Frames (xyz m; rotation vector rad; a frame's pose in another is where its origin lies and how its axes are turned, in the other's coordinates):
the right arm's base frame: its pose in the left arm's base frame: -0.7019 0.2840 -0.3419 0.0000 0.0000 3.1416
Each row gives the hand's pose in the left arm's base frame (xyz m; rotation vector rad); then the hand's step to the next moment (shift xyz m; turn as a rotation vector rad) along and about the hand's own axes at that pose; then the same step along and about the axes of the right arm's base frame.
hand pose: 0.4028 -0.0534 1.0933 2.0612 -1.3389 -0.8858
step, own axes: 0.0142 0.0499 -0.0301 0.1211 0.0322 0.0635
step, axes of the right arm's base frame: 0.0021 0.0295 0.0522 0.0309 0.1287 -0.0470
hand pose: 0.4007 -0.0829 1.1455 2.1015 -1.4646 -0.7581
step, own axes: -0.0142 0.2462 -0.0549 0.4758 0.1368 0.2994
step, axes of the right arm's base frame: 0.1363 0.0627 0.2033 0.1620 0.5121 -0.2150
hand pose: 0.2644 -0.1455 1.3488 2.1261 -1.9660 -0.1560
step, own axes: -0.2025 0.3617 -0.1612 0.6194 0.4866 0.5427
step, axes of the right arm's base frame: 0.3289 -0.1941 0.2279 0.5459 0.7026 -0.3512
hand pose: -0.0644 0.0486 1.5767 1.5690 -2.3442 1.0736
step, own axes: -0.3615 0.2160 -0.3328 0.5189 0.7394 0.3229
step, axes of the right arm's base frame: 0.1099 -0.5247 -0.0264 0.7746 0.4382 -0.3580
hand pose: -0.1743 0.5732 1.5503 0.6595 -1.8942 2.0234
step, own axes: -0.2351 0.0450 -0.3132 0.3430 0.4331 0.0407
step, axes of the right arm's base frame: -0.1369 -0.3289 -0.1687 0.5063 0.1134 -0.1940
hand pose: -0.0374 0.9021 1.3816 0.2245 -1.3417 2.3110
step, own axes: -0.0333 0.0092 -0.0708 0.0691 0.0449 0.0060
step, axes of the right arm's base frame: -0.0312 -0.0465 -0.0554 0.0823 0.0031 -0.0072
